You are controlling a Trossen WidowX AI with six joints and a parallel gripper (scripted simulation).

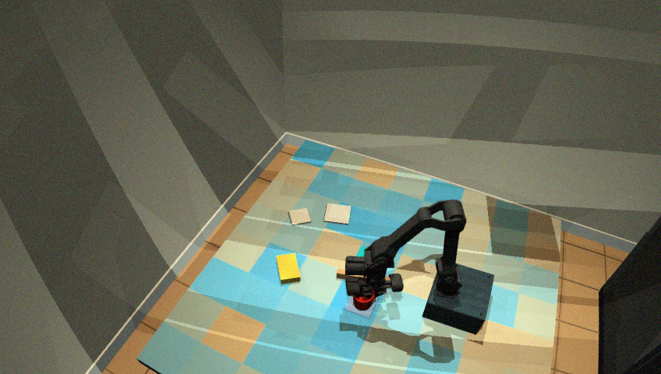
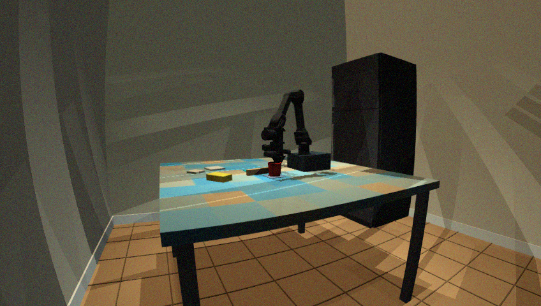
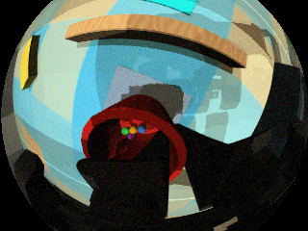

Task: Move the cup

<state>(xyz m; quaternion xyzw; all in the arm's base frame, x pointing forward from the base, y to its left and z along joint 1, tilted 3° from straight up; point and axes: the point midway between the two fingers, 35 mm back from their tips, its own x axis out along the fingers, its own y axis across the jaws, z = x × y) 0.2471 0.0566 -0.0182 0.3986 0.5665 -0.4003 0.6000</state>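
Now: gripper tip 5 cm above the pale lavender pad, 3 cm short of it and 1 cm to the right of it. The rest, counted from my gripper tip: teal pad 19 cm to the right, 5 cm below, 5 cm ahead; wooden bar 9 cm to the right, 4 cm ahead, 3 cm below; red cup 3 cm ahead, 1 cm to the left.
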